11 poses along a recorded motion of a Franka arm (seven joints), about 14 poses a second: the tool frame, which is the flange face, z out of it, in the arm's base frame.
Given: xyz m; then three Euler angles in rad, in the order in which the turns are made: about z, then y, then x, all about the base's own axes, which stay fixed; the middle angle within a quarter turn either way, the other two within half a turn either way.
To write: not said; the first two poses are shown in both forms.
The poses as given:
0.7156 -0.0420 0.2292 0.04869 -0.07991 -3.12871
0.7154 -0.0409 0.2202 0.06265 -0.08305 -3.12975
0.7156 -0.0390 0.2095 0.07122 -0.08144 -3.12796
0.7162 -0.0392 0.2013 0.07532 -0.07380 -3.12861
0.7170 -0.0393 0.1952 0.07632 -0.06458 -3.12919
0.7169 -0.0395 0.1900 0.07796 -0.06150 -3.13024
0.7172 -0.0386 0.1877 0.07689 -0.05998 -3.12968
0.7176 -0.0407 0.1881 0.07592 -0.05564 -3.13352
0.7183 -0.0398 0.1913 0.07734 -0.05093 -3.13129
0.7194 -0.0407 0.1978 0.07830 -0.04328 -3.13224
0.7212 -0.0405 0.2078 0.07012 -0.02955 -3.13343
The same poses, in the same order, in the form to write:
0.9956 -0.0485 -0.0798 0.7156; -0.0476 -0.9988 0.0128 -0.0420; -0.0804 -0.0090 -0.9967 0.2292; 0 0 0 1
0.9946 -0.0624 -0.0830 0.7154; -0.0616 -0.9980 0.0118 -0.0409; -0.0835 -0.0066 -0.9965 0.2202; 0 0 0 1
0.9942 -0.0709 -0.0814 0.7156; -0.0700 -0.9975 0.0136 -0.0390; -0.0821 -0.0078 -0.9966 0.2095; 0 0 0 1
0.9945 -0.0750 -0.0737 0.7162; -0.0743 -0.9972 0.0129 -0.0392; -0.0745 -0.0074 -0.9972 0.2013; 0 0 0 1
0.9950 -0.0761 -0.0645 0.7170; -0.0754 -0.9971 0.0124 -0.0393; -0.0653 -0.0074 -0.9978 0.1952; 0 0 0 1
0.9951 -0.0777 -0.0615 0.7169; -0.0772 -0.9970 0.0113 -0.0395; -0.0622 -0.0065 -0.9980 0.1900; 0 0 0 1
0.9953 -0.0767 -0.0599 0.7172; -0.0761 -0.9970 0.0119 -0.0386; -0.0607 -0.0073 -0.9981 0.1877; 0 0 0 1
0.9956 -0.0757 -0.0556 0.7176; -0.0754 -0.9971 0.0081 -0.0407; -0.0561 -0.0038 -0.9984 0.1881; 0 0 0 1
0.9957 -0.0772 -0.0509 0.7183; -0.0767 -0.9970 0.0103 -0.0398; -0.0515 -0.0063 -0.9987 0.1913; 0 0 0 1
0.9960 -0.0781 -0.0433 0.7194; -0.0778 -0.9969 0.0093 -0.0407; -0.0439 -0.0059 -0.9990 0.1978; 0 0 0 1
0.9971 -0.0700 -0.0295 0.7212; -0.0698 -0.9975 0.0082 -0.0405; -0.0300 -0.0061 -0.9995 0.2078; 0 0 0 1

